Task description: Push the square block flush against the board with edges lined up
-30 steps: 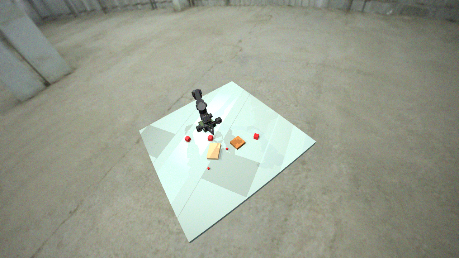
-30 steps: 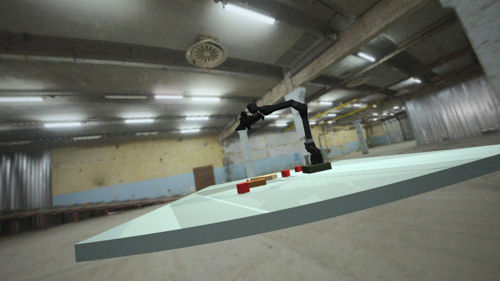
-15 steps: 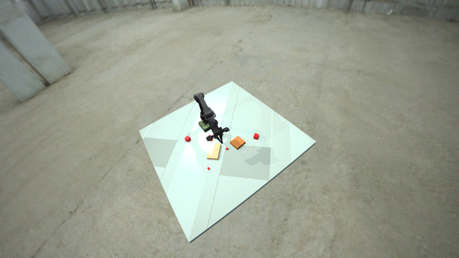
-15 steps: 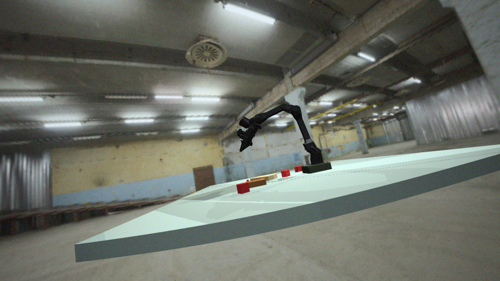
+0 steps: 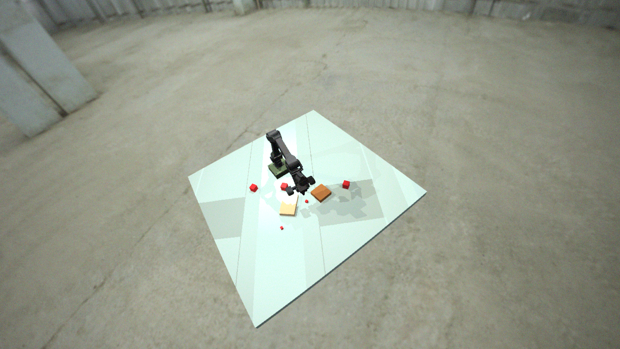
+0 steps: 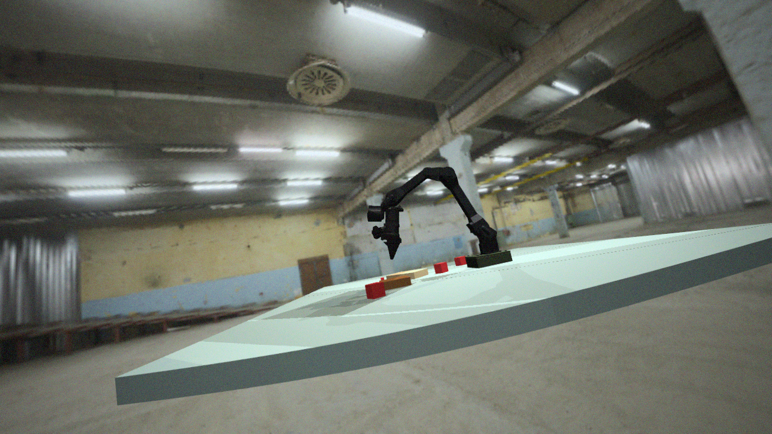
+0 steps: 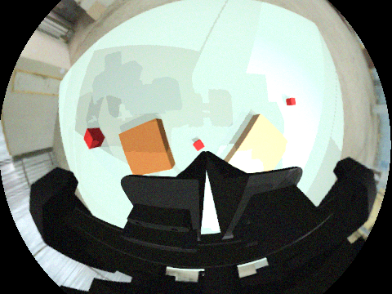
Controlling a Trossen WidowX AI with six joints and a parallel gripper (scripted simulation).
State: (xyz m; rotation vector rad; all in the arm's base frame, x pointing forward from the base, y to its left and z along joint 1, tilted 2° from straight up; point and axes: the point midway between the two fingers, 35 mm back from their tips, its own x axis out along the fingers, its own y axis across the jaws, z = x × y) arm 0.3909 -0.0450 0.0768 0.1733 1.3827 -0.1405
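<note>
Right now the orange square block is 10 mm ahead of my gripper tip, 120 mm to the left of it and 80 mm below it. The rest, counted from my gripper tip: pale wooden board (60 mm behind, 90 mm to the right, 80 mm below).
</note>
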